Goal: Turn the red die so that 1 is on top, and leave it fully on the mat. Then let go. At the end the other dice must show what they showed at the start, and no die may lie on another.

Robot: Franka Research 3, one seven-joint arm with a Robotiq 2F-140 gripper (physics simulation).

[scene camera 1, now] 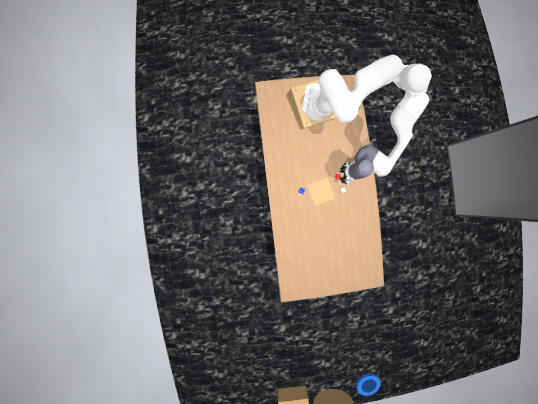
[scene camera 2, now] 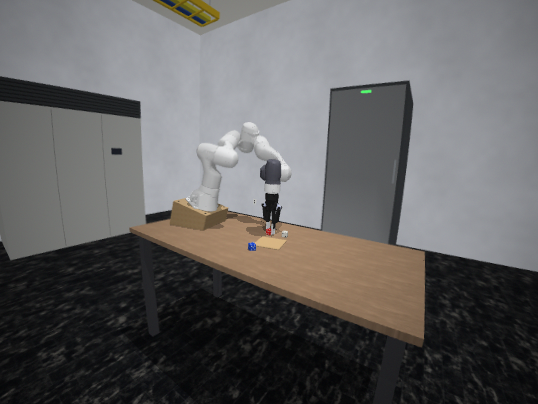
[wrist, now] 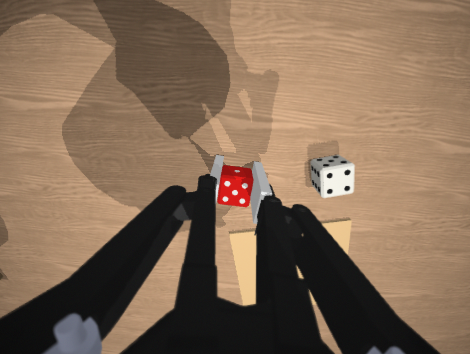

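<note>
The red die (scene camera 1: 338,176) (scene camera 2: 268,232) (wrist: 235,192) is between the two fingertips, off the mat, at or close to the table top. In the wrist view its upper face shows 5, and 1 is on the side face turned away from the mat. My gripper (scene camera 1: 341,176) (scene camera 2: 270,232) (wrist: 236,171) points down and is shut on it. The square tan mat (scene camera 1: 321,192) (scene camera 2: 271,243) (wrist: 243,262) lies beside it, partly hidden by the fingers in the wrist view. The die's underside is hidden.
The white die (scene camera 1: 342,190) (scene camera 2: 284,233) (wrist: 332,177) stands near the mat's corner with 4 on top, close to the right finger's side. The blue die (scene camera 1: 301,190) (scene camera 2: 252,246) is across the mat. The robot's wooden base block (scene camera 2: 192,218) stands on the table (scene camera 1: 330,245).
</note>
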